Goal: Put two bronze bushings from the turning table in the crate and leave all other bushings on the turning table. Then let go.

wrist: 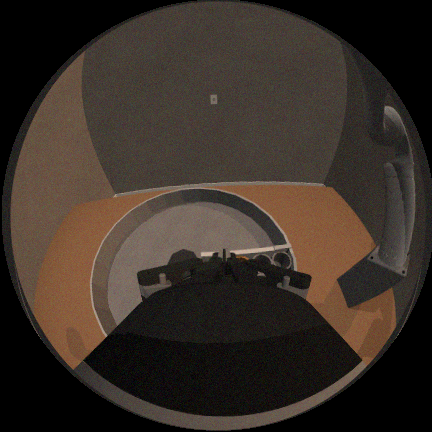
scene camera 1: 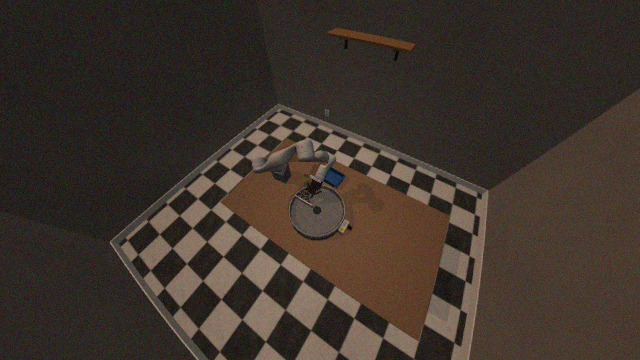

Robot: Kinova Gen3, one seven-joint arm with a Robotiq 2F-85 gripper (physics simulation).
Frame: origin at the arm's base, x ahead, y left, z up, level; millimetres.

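Seen in the pictures: gripper, fingertip midpoint: (wrist: 223,255) (scene camera 1: 309,197); arm's base, link origin: (wrist: 391,256).
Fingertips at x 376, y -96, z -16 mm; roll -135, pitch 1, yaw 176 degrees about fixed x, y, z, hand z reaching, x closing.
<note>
Offsets run from my fingertips to a thing's top centre. "pt": to the spot under its first point.
The grey turning table (scene camera 1: 312,234) (wrist: 120,238) stands on the brown mat, with a dark hub {80 mm ahead, 25 mm right, 80 mm down} (scene camera 1: 316,210) (wrist: 183,255) at its middle. A cluster of bushings {95 mm back, 33 mm left, 50 mm down} (scene camera 1: 303,193) lies at the table's back left edge, against a white bar {pt 40 mm back, 24 mm right, 44 mm down} (wrist: 245,252). In the wrist view a bronze bushing {29 mm back, 3 mm right, 50 mm down} (wrist: 241,259) shows just right of my fingertips, with grey bushings {67 mm back, 4 mm right, 50 mm down} (wrist: 261,259) {105 mm back, 5 mm right, 50 mm down} (wrist: 282,259) beside it. My gripper (scene camera 1: 313,188) (wrist: 223,255) is shut and empty, low over the cluster.
A small white and yellow box {pt 321 mm ahead, 40 mm right, 81 mm down} (scene camera 1: 343,228) sits at the table's front right rim. The arm's base (scene camera 1: 273,166) (wrist: 370,278) stands on the mat at the back left. A wooden shelf (scene camera 1: 371,38) hangs high on the far wall.
</note>
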